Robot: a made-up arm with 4 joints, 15 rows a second.
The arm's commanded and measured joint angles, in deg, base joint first. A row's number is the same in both.
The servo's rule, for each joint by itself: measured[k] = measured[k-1] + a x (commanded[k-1-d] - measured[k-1]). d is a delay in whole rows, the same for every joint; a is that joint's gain. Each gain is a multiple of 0.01, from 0.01 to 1. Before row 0 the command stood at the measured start. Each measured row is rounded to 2 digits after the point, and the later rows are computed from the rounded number. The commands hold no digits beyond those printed.
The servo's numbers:
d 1
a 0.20 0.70 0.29 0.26
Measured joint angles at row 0: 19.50 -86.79 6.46 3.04
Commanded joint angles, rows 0 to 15: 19.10 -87.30 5.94 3.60; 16.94 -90.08 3.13 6.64; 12.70 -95.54 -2.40 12.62; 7.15 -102.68 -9.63 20.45; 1.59 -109.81 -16.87 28.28; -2.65 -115.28 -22.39 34.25; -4.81 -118.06 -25.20 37.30; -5.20 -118.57 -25.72 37.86; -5.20 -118.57 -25.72 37.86; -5.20 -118.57 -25.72 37.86; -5.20 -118.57 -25.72 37.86; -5.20 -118.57 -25.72 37.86; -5.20 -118.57 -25.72 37.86; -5.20 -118.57 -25.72 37.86; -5.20 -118.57 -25.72 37.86; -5.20 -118.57 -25.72 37.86
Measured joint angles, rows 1 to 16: 19.50 -86.79 6.46 3.04; 19.42 -87.15 6.31 3.19; 18.92 -89.20 5.39 4.09; 17.68 -93.64 3.13 6.31; 15.57 -99.97 -0.57 9.99; 12.77 -106.86 -5.30 14.75; 9.69 -112.75 -10.26 19.82; 6.79 -116.47 -14.59 24.36; 4.39 -117.94 -17.82 27.87; 2.47 -118.38 -20.11 30.47; 0.94 -118.51 -21.74 32.39; -0.29 -118.55 -22.89 33.81; -1.27 -118.56 -23.71 34.86; -2.06 -118.57 -24.29 35.64; -2.69 -118.57 -24.70 36.22; -3.19 -118.57 -25.00 36.65
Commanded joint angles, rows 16 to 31: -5.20 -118.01 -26.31 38.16; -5.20 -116.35 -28.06 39.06; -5.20 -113.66 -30.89 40.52; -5.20 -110.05 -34.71 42.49; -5.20 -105.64 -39.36 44.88; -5.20 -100.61 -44.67 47.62; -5.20 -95.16 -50.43 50.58; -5.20 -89.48 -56.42 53.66; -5.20 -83.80 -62.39 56.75; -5.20 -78.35 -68.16 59.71; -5.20 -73.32 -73.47 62.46; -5.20 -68.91 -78.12 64.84; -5.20 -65.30 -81.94 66.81; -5.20 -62.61 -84.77 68.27; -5.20 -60.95 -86.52 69.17; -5.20 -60.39 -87.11 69.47
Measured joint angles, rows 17 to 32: -3.59 -118.57 -25.21 36.96; -3.91 -118.18 -25.53 37.27; -4.17 -116.90 -26.26 37.74; -4.38 -114.63 -27.60 38.46; -4.54 -111.42 -29.66 39.51; -4.67 -107.37 -32.47 40.91; -4.78 -102.64 -36.01 42.65; -4.86 -97.40 -40.19 44.71; -4.93 -91.86 -44.90 47.04; -4.98 -86.22 -49.97 49.56; -5.02 -80.71 -55.25 52.20; -5.06 -75.54 -60.53 54.87; -5.09 -70.90 -65.63 57.46; -5.11 -66.98 -70.36 59.89; -5.13 -63.92 -74.54 62.07; -5.14 -61.84 -78.01 63.92
